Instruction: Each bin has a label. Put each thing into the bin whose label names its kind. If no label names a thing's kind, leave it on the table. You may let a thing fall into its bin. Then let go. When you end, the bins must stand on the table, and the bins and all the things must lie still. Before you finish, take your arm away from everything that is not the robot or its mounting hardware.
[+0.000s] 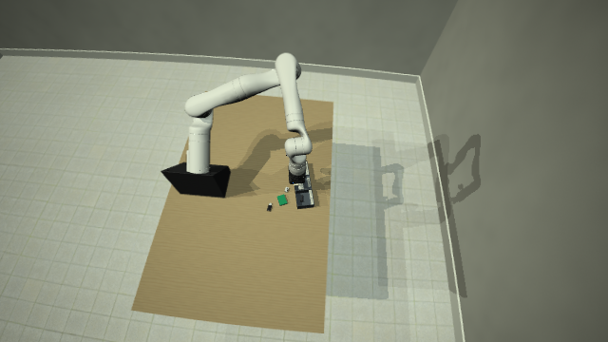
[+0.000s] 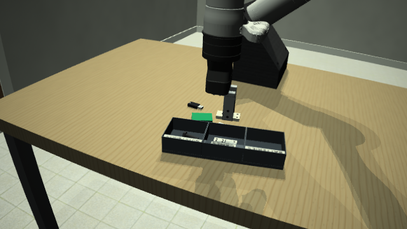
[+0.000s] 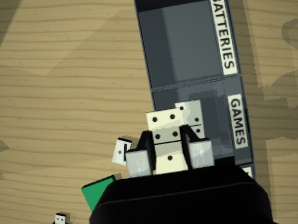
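Now: hand 3 cm short of the black three-part bin, 1 cm to the right of it and 6 cm above it. From my hand the other things lie so: black bolt 4 cm ahead, 7 cm to the right, 7 cm below; then domino 1 cm below; then small white thing 4 cm behind, 3 cm to the right, 7 cm below.
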